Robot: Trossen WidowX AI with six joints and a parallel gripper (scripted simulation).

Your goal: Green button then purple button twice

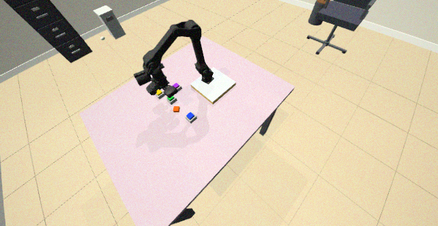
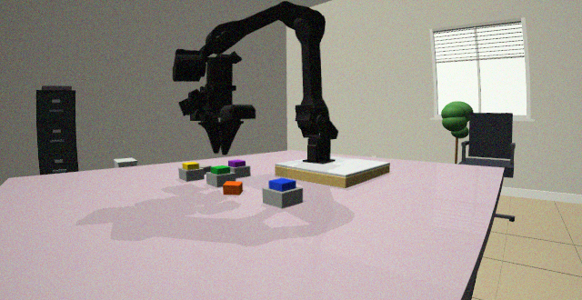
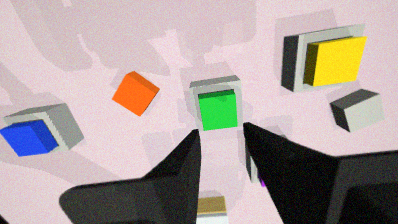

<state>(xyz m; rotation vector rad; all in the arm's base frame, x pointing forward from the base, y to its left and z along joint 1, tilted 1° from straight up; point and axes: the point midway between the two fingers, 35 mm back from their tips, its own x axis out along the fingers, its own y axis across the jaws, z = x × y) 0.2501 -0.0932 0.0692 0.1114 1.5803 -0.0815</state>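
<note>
Right now the green button is 3 cm below my gripper tip. Also, from my gripper tip: yellow button (10 cm to the right, 3 cm below, 2 cm ahead); orange block (8 cm to the left, 6 cm below, 3 cm ahead); purple button (9 cm behind, 4 cm to the right, 3 cm below).
</note>
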